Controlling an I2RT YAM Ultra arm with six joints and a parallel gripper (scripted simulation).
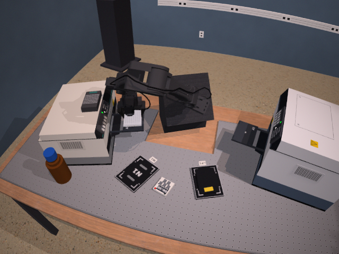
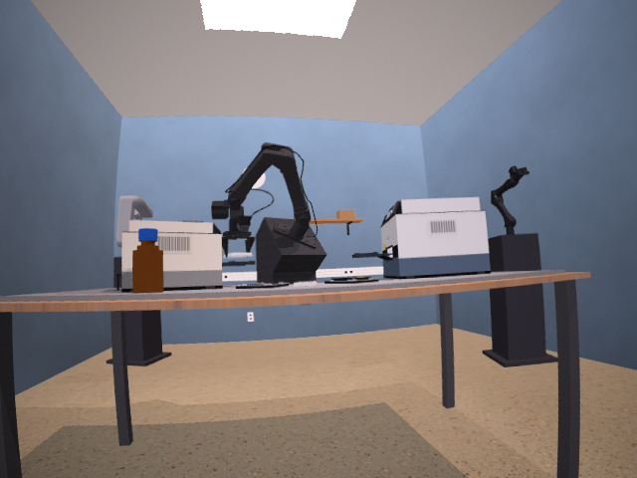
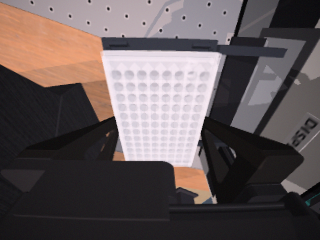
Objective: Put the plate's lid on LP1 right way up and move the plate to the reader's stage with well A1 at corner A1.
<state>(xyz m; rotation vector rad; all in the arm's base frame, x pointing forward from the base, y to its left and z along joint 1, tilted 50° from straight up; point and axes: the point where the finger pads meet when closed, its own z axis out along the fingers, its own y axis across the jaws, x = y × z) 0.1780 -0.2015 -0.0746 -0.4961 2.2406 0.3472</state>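
Right now the white well plate is right at my hand. Round my hand: LP1 tag (38 cm to the left, 12 cm below, 1 cm behind); then brown capped bottle (41 cm ahead, 12 cm to the right, 1 cm below); then lid (44 cm to the left, 11 cm below, 7 cm ahead).
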